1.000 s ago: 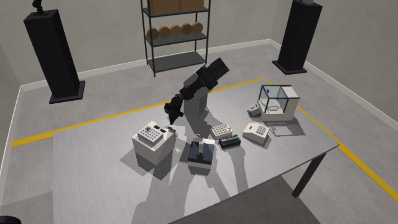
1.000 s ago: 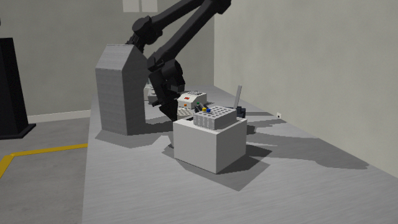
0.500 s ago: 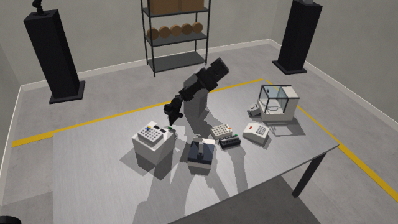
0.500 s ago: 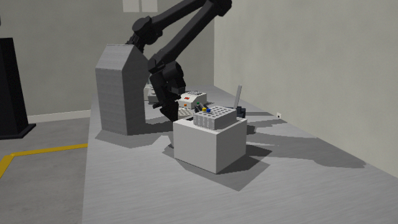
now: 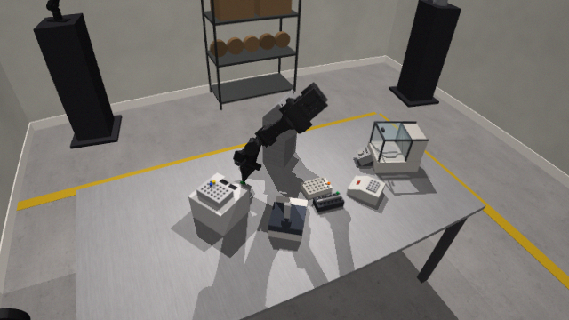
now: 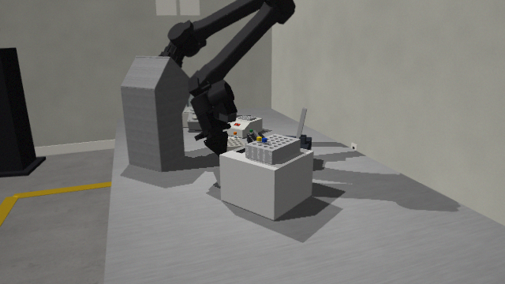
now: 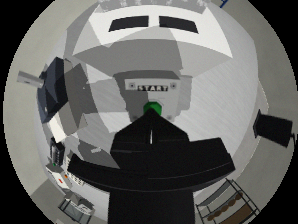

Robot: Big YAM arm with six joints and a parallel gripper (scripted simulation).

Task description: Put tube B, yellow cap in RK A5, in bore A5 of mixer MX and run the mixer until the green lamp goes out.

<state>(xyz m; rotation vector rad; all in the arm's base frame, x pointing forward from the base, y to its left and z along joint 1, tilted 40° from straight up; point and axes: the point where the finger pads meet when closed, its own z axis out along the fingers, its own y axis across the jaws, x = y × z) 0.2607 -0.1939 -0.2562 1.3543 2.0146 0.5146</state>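
My hand is 10 mm to the left of the green start key and 10 mm above it. Also, from my hand: black magnet block: 170 mm ahead, 360 mm to the left, 60 mm below; grey shaking block: 120 mm ahead, 140 mm to the right, 70 mm above; tube rack RK: 60 mm ahead, 340 mm to the left, 70 mm below.
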